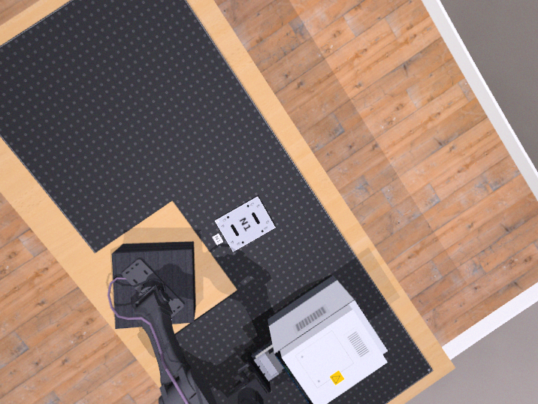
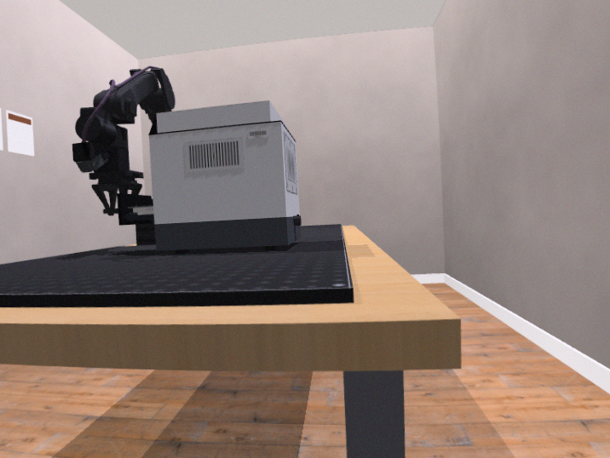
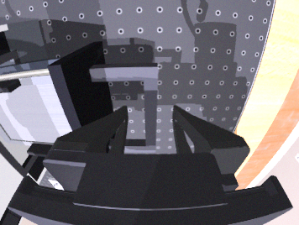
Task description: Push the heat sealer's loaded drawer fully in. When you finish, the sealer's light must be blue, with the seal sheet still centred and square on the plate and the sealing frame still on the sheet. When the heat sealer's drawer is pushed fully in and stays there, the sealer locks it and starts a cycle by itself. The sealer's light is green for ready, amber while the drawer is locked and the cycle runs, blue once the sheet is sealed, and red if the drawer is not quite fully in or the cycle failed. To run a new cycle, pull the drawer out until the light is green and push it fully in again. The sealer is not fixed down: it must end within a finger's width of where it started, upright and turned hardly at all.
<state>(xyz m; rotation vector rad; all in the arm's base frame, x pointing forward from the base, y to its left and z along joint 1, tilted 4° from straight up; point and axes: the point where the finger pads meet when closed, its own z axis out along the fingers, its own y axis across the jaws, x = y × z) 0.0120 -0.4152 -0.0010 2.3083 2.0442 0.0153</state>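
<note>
The sealer drawer is 11 cm ahead of my hand, 2 cm to the right of it and 1 cm below it. Round my hand: tag: 39 cm to the left, 21 cm ahead, 10 cm below.
</note>
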